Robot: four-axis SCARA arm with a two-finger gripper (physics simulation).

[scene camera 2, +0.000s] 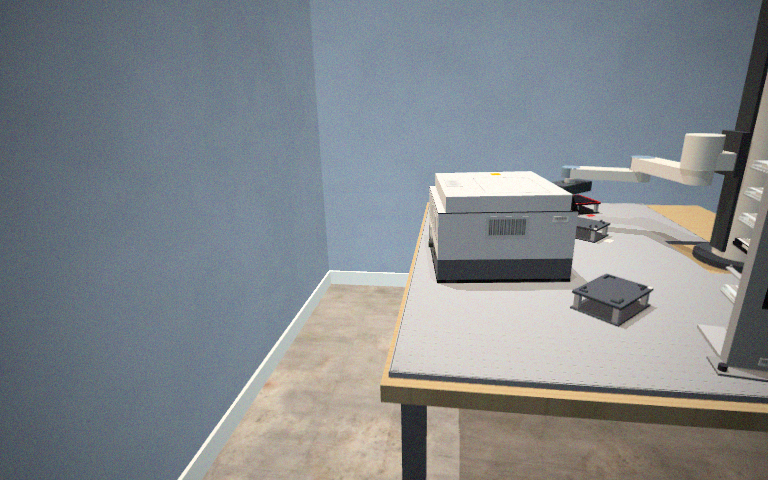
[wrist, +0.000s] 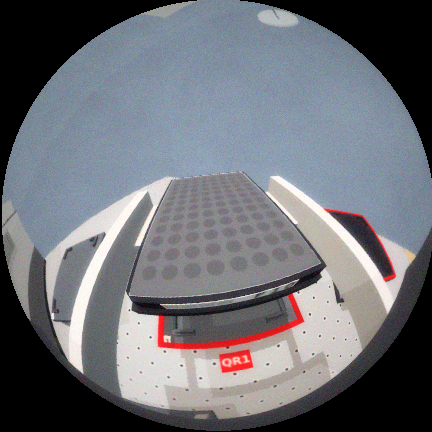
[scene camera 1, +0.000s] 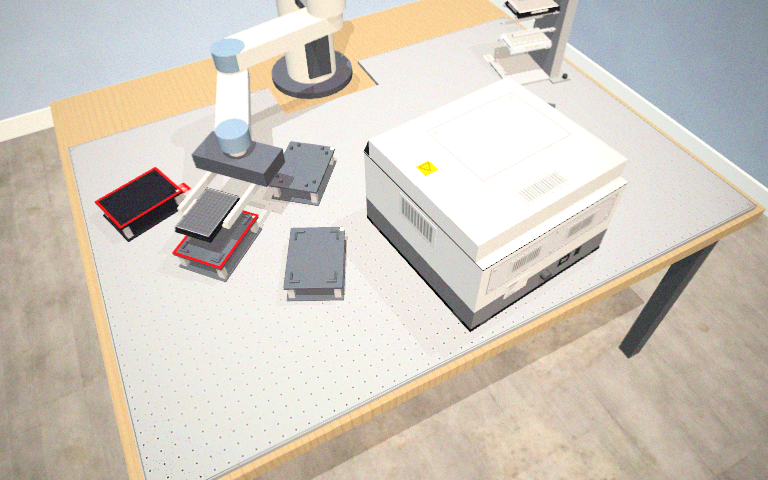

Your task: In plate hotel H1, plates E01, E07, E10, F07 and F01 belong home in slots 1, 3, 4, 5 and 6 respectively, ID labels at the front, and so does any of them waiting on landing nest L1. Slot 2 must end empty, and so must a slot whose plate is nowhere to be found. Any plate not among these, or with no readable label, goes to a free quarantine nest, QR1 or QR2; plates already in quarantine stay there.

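Places are measured from the arm's base along level axes (x right, y ahead, z up), in centimetres.
Pixels of known places: gripper, fingertip midpoint: (wrist: 210, 191) (scene camera 1: 203, 218); arm's base, link origin: (scene camera 2: 738, 260) (scene camera 1: 312, 74).
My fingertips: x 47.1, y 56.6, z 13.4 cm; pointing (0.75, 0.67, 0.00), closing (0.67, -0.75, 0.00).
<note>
Ahead of a thing's pixels: the offset from my fingertips to its top centre. "spot": to the spot under its first point.
My gripper (scene camera 1: 202, 219) (wrist: 210, 191) is shut on a dark plate with grey wells {dx -1.4, dy -1.3, dz +0.2 cm} (scene camera 1: 209, 208) (wrist: 215, 240), level above quarantine nest QR1 {dx -1.5, dy -1.4, dz -6.5 cm} (scene camera 1: 197, 260) (wrist: 230, 344), with a gap between. A label strip shows on the plate's near edge in the wrist view; its text is unreadable. QR1 has a red rim, and the grey nest top that shows is bare. Red-rimmed QR2 {spot: dx +18.6, dy -18.6, dz -7.0 cm} (scene camera 1: 109, 214) has a black top; I cannot tell whether that is a plate. Landing nest L1 {dx -18.4, dy +14.8, dz -6.5 cm} (scene camera 1: 314, 257) (wrist: 77, 275) shows no plate. Plate hotel H1 {spot: dx -108.5, dy -18.1, dz -1.7 cm} (scene camera 1: 557, 48) (scene camera 2: 746, 328) is partly cut off; a dark plate {dx -103.1, dy -26.0, dz +9.8 cm} (scene camera 1: 532, 6) sits on an upper shelf.
A grey nest with pegs {dx -26.8, dy -12.9, dz -6.1 cm} (scene camera 1: 305, 166) stands behind L1. A large white instrument {dx -55.8, dy +22.7, dz +13.4 cm} (scene camera 1: 498, 135) (scene camera 2: 504, 237) stands to the right of the nests in scene camera 1. Another grey nest {dx -87.0, dy -4.2, dz -6.5 cm} (scene camera 2: 611, 291) stands between the instrument and the hotel. The arm's column base (scene camera 1: 311, 84) is at the back.
</note>
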